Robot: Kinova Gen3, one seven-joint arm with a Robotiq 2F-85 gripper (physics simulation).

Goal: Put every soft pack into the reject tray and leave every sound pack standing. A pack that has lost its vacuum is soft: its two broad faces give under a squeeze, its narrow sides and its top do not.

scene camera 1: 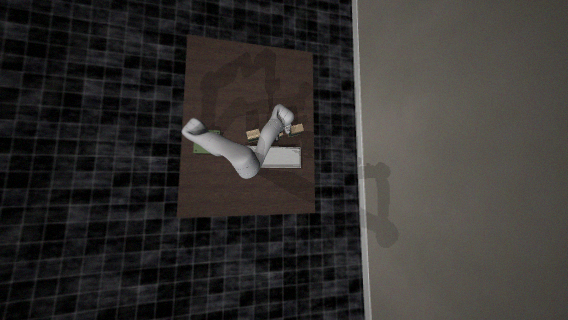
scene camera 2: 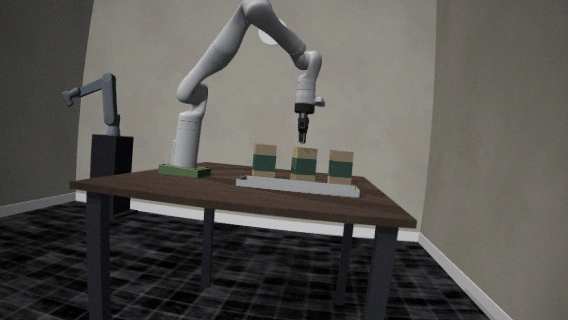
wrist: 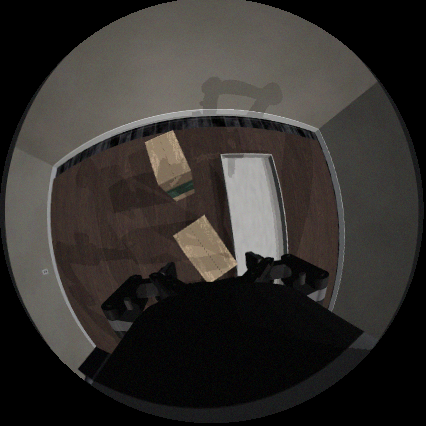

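Seen in the pictures: gripper, fingertip midpoint: (scene camera 2: 301,143) (wrist: 210,265); arm's base, origin of the base link: (scene camera 2: 184,166).
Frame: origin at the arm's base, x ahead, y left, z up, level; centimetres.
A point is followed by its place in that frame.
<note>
Three tan packs with green bands stand upright in a row behind the tray. The left pack (scene camera 1: 253,134) @(x 30.3, y 5.1, z 11.0 cm) (scene camera 2: 264,162) @(x 30.8, y 3.2, z 4.2 cm), the middle pack (scene camera 2: 303,166) @(x 45.2, y 4.8, z 4.0 cm) (wrist: 205,249) @(x 45.2, y 7.5, z 10.9 cm) and the right pack (scene camera 1: 297,129) @(x 58.9, y 11.8, z 10.8 cm) (scene camera 2: 340,168) @(x 58.8, y 9.9, z 4.3 cm) (wrist: 169,159) @(x 57.7, y 11.8, z 10.9 cm) stand apart. In scene camera 1 the arm mostly hides the middle pack. The left pack does not show in the wrist view. The light grey reject tray (scene camera 1: 282,157) @(x 52.3, y -6.1, z -2.8 cm) (scene camera 2: 300,187) @(x 47.0, y -14.1, z -1.6 cm) (wrist: 254,205) @(x 51.7, y -6.0, z -2.9 cm) holds no pack. My gripper (scene camera 2: 302,142) @(x 43.5, y 7.1, z 12.6 cm) (wrist: 210,265) @(x 43.5, y 7.1, z 12.6 cm) is open and empty, pointing down a little above the middle pack's top. Which packs are soft cannot be seen.
The packs and tray are on a brown wooden table (scene camera 1: 240,200) @(x 25.3, y -37.9, z -3.1 cm) (scene camera 2: 220,193) @(x 27.7, y -35.1, z -3.2 cm) (wrist: 310,200) @(x 52.3, y -28.2, z -3.2 cm). The arm's green base plate (scene camera 1: 201,148) @(x -2.3, y -5.2, z 0.2 cm) (scene camera 2: 184,171) @(x 3.8, y -7.8, z -1.2 cm) is at the table's left. A second, grey arm (scene camera 2: 109,100) stands on a dark pedestal (scene camera 2: 111,160) beyond the table.
</note>
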